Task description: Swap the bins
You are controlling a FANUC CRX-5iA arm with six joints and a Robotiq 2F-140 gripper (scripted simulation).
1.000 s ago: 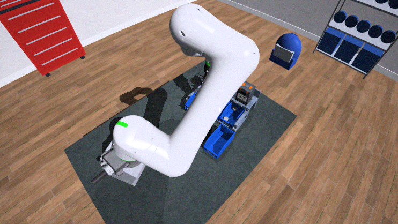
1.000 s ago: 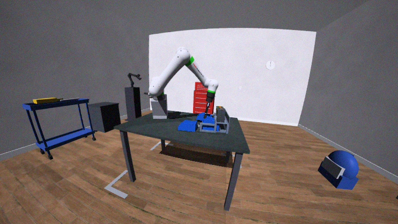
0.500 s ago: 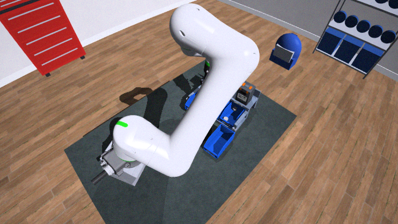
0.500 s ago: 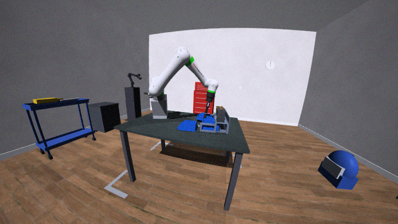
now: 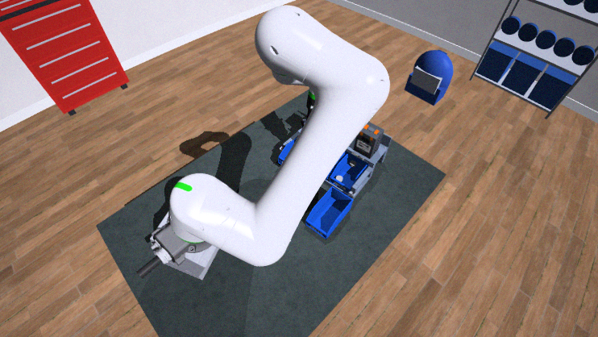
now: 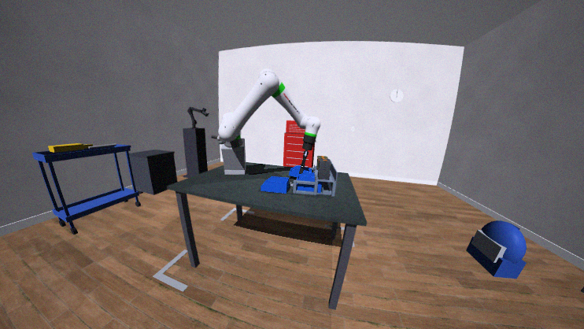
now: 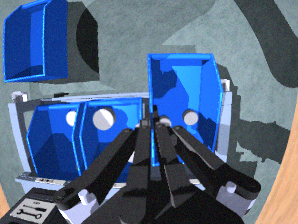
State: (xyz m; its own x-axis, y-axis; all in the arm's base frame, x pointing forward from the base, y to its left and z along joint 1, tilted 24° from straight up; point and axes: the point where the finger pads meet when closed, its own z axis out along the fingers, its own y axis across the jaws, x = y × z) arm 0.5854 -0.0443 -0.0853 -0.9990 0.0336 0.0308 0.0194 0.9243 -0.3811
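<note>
Right now my hand is 9 cm short of the shelf, 7 cm to the left of it and 3 cm above it.
</note>
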